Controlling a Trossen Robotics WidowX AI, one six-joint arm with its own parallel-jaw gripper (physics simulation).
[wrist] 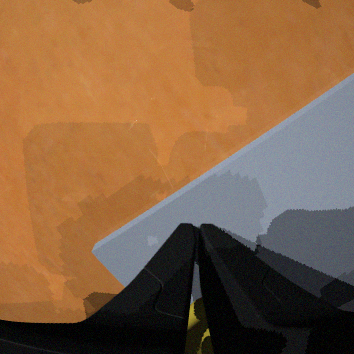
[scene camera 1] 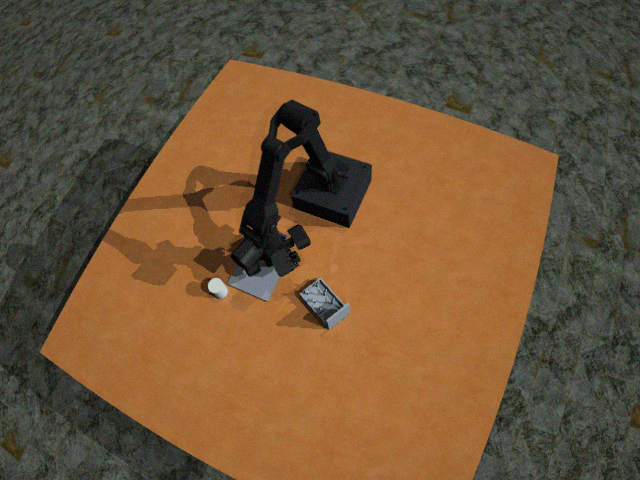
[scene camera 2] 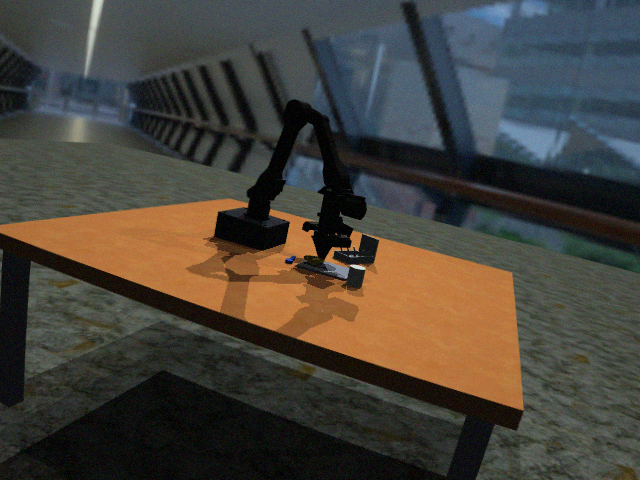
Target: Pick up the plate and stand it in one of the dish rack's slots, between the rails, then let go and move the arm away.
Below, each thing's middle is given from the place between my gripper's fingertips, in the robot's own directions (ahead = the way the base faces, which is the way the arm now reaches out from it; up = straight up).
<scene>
I see my gripper 5 cm short of the grey mat (scene camera 1: 261, 285) and 4 cm to the left of it. Round my hand: grey dish rack (scene camera 1: 318, 296) (3 cm ahead, 17 cm to the left, 3 cm above).
</scene>
